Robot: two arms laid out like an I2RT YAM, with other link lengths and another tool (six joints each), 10 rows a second.
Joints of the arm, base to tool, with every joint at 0 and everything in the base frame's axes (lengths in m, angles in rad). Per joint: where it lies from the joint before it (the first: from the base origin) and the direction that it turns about. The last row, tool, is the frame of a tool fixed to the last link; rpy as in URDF.
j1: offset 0 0 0.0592 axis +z
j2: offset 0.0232 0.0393 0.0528 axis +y
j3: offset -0.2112 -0.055 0 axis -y
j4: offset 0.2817 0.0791 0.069 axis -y
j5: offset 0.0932 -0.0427 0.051 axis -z
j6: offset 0.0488 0 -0.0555 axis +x
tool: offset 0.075 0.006 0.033 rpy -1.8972 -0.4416 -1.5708
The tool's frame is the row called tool.
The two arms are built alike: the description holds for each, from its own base.
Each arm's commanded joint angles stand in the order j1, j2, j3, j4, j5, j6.
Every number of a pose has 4 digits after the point. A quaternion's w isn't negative.
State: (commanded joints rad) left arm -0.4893 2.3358 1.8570 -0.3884 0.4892 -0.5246; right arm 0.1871 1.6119 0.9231 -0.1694 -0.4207 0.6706
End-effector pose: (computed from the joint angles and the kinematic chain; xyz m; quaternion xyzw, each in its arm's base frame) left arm 0.5253 -0.3005 0.0473 0.6910 -0.5941 0.2537 0.3243; right arm 0.4328 0.1398 0.0527 -0.7416 0.6066 0.0774 0.2758
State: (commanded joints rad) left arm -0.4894 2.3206 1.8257 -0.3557 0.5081 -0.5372; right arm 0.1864 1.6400 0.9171 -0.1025 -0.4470 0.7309
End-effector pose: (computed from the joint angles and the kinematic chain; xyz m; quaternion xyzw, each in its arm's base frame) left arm 0.5230 -0.3015 0.0478 0.6860 -0.5923 0.2599 0.3333; right arm 0.4377 0.1420 0.0483 -0.7261 0.6135 0.0923 0.2966
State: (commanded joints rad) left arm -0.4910 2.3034 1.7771 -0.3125 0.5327 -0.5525; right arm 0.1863 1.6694 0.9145 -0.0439 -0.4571 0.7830
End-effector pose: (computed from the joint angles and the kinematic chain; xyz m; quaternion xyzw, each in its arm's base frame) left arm 0.5175 -0.3026 0.0437 0.6804 -0.5901 0.2631 0.3459; right arm 0.4426 0.1427 0.0431 -0.7115 0.6218 0.1017 0.3110
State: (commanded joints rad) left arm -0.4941 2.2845 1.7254 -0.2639 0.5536 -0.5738; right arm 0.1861 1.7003 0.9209 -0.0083 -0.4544 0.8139
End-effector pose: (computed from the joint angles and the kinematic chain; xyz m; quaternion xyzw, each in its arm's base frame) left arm 0.5118 -0.3039 0.0399 0.6758 -0.5862 0.2673 0.3581; right arm 0.4471 0.1424 0.0373 -0.7017 0.6296 0.1055 0.3163
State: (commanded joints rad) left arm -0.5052 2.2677 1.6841 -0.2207 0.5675 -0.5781; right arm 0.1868 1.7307 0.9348 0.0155 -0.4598 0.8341
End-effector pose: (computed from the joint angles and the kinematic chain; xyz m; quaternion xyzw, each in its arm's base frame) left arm 0.5051 -0.3095 0.0388 0.6659 -0.5912 0.2724 0.3644; right arm 0.4515 0.1437 0.0332 -0.6963 0.6324 0.1109 0.3209
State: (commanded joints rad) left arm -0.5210 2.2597 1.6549 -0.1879 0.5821 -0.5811; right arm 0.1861 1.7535 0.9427 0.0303 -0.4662 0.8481
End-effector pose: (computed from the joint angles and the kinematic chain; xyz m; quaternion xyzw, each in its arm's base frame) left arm 0.4973 -0.3177 0.0364 0.6555 -0.5976 0.2735 0.3720; right arm 0.4536 0.1442 0.0286 -0.6923 0.6348 0.1169 0.3226
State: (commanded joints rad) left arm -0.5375 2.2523 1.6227 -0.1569 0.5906 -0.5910; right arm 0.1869 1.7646 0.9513 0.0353 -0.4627 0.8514
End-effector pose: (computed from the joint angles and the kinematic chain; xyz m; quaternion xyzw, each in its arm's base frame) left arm 0.4887 -0.3248 0.0318 0.6493 -0.6006 0.2718 0.3793; right arm 0.4559 0.1445 0.0278 -0.6912 0.6359 0.1159 0.3231
